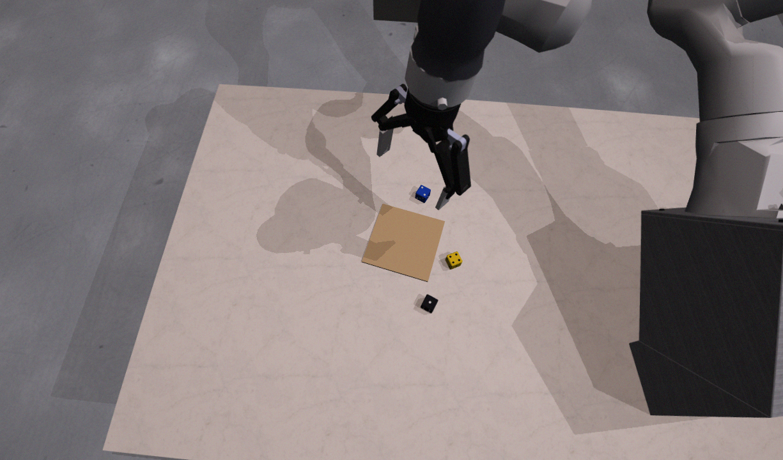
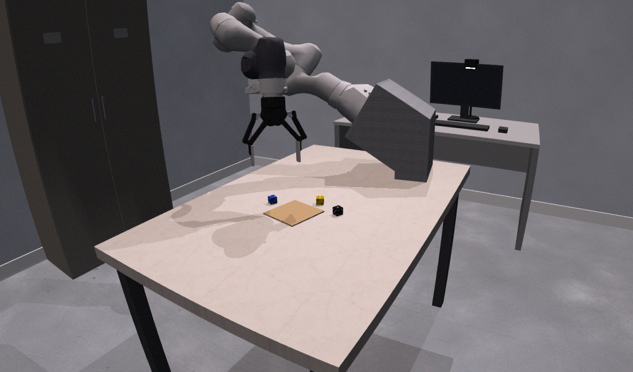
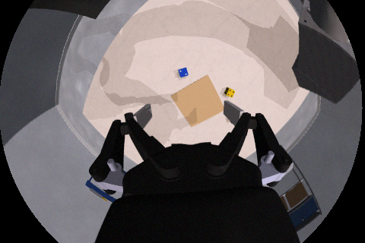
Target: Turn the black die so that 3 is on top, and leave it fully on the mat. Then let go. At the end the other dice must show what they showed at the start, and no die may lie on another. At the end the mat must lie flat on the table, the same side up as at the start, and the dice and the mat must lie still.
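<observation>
Now: hand 15 cm above the yellow die, 10 cm to the right of it and 10 cm past it. The rest, counted from my hand: tan mat (17 cm below, 6 cm to the left); black die (19 cm to the left, 15 cm below, 6 cm behind); blue die (15 cm below, 5 cm to the right, 3 cm behind).
</observation>
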